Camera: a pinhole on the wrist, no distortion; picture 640 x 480 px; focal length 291.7 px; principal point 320.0 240.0 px. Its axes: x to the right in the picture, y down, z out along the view. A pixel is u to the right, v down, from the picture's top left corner.
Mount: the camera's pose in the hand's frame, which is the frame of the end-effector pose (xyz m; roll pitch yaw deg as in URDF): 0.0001 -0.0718 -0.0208 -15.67 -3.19 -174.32
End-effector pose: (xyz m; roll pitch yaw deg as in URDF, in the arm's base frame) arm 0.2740 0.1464 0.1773 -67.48 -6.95 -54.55
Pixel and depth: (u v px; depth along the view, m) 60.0 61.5 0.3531
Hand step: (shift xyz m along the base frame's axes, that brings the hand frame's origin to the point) 0.4749 -0.0460 0.1083
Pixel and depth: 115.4 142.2 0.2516
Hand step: 0.2635 -0.0237 0.1482
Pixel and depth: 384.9 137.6 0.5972
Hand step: 0.3743 0.4302 0.2601
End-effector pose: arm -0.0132 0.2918 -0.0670 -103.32 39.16 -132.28
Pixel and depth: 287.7 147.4 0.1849
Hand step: 0.1093 -0.1493 -0.0030
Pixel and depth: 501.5 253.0 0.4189
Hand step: 0.3820 -0.2234 0.2418
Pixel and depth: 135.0 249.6 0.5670
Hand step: 0.1480 -0.6291 -0.1909
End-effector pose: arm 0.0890 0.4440 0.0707 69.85 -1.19 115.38
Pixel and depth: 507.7 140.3 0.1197
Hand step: 0.1451 -0.0081 -0.0310
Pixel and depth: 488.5 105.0 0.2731
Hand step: 0.3159 -0.0119 0.0593
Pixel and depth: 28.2 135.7 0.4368
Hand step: 0.1573 0.5765 0.1589
